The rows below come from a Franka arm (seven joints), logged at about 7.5 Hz.
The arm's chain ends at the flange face. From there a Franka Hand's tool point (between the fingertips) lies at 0.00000 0.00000 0.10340 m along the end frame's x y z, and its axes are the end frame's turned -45 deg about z.
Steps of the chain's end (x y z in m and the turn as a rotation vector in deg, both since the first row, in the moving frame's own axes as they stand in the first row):
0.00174, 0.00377, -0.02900, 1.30, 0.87, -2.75
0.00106, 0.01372, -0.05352, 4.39, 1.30, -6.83
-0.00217, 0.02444, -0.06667, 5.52, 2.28, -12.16
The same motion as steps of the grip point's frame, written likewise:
0.00132, 0.00328, -0.02904, 0.30, 1.53, -2.75
-0.00195, 0.00609, -0.05385, 2.18, 4.02, -6.83
-0.00939, 0.01060, -0.06723, 2.29, 5.52, -12.16

